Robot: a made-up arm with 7 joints.
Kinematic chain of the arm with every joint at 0, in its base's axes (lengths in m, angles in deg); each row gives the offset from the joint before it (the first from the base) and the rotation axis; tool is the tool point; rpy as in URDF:
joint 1: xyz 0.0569 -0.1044 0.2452 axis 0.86 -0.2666 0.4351
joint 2: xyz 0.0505 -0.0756 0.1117 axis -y
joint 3: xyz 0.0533 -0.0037 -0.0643 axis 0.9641 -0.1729 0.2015
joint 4: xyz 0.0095 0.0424 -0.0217 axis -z
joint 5: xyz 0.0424 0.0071 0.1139 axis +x
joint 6: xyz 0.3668 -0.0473 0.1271 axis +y
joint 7: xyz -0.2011 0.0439 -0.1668 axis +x
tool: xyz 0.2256 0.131 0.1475 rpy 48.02 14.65 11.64
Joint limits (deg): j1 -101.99..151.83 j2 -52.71..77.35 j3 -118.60..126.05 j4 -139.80..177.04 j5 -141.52..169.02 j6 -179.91..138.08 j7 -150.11..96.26
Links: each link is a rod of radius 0.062 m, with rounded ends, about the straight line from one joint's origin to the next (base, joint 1, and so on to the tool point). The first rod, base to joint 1, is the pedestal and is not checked.
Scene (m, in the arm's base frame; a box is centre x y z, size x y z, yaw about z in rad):
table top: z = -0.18
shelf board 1: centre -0 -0.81 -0.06 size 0.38 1.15 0.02 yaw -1.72
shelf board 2: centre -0 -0.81 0.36 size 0.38 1.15 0.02 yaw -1.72
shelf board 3: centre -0 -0.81 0.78 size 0.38 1.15 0.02 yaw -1.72
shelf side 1: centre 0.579 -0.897 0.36 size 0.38 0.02 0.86 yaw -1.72
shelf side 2: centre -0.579 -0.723 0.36 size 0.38 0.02 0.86 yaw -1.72
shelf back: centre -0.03 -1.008 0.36 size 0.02 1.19 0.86 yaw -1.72
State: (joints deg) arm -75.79 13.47 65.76 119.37 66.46 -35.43 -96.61
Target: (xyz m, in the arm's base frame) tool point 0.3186 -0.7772 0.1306
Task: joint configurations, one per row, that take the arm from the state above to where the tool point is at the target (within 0.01 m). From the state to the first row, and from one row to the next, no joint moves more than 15 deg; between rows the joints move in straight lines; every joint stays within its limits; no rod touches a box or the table.
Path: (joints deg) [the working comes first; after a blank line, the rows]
Joints at the target: -50.73 22.86 86.24 104.40 64.10 -50.24 -105.95
Straight joint move there: touches shelf board 2.

1: -82.34 5.17 54.02 120.42 61.23 -21.35 -101.34
2: -88.89 -3.13 42.29 121.46 56.01 -7.28 -106.07
3: -95.44 -11.43 30.55 122.51 50.78 6.80 -110.80
4: -101.99 -19.73 18.82 123.55 45.55 20.87 -115.53
5: -88.66 -19.87 32.51 125.81 39.01 11.98 -104.83
6: -75.33 -20.00 46.19 128.08 32.46 3.09 -94.13
7: -62.00 -20.14 59.88 130.34 25.92 -5.81 -83.43
8: -48.67 -20.28 73.57 132.60 19.38 -14.70 -72.74
9: -49.36 -5.90 77.79 123.20 34.29 -26.55 -83.81
10: -50.04 8.48 82.01 113.80 49.20 -38.39 -94.88
11: -50.73 22.86 86.24 104.40 64.10 -50.24 -105.95

